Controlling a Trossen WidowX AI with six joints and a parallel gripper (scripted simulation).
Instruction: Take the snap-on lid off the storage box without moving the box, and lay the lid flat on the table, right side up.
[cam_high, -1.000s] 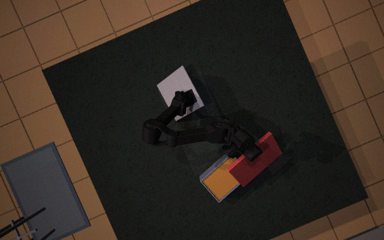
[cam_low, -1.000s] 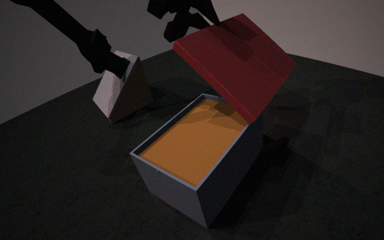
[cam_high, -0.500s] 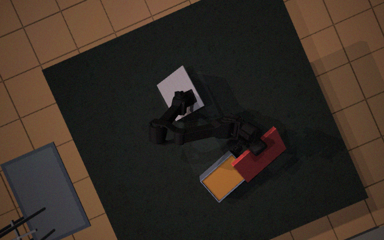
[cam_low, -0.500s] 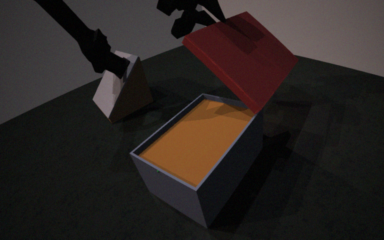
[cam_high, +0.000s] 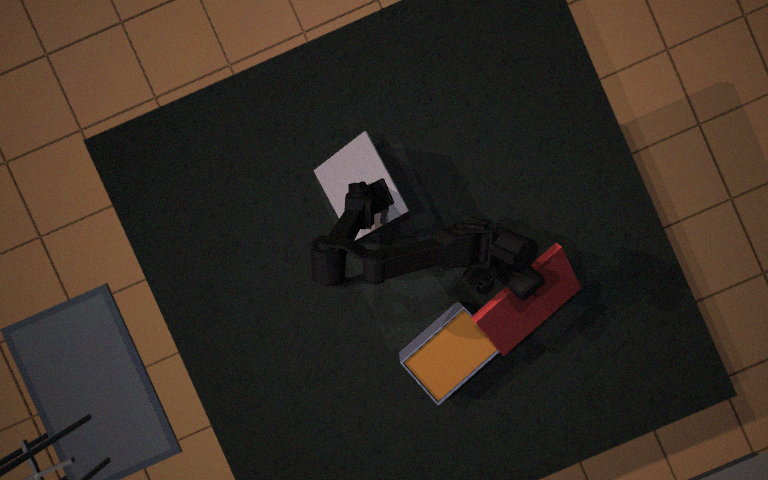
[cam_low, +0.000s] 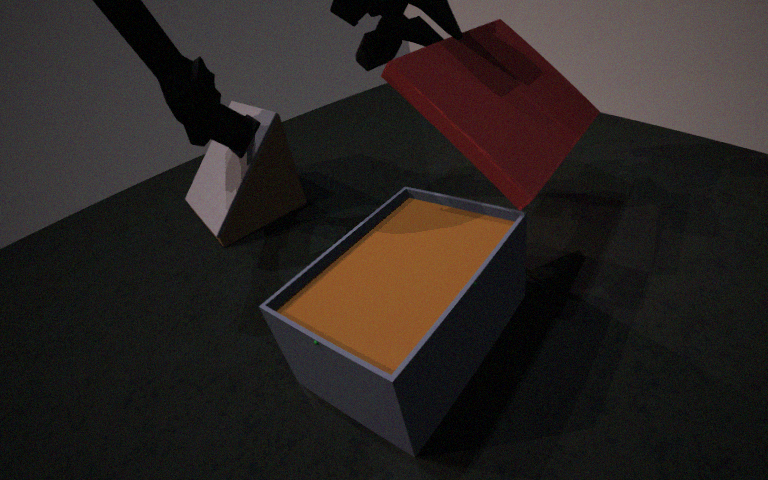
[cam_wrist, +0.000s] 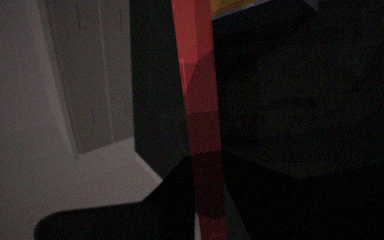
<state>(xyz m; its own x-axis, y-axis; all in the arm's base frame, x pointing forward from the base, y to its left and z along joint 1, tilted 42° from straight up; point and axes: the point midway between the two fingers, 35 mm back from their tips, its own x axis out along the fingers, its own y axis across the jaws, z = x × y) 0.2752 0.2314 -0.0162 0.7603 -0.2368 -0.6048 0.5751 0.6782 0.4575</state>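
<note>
Now: gripper tip 60 mm short of the red lid, 20 mm to the right of it and 50 mm above it. Also, from my gripper tip: grey storage box: 120 mm ahead, 190 mm to the right, 180 mm below.
</note>
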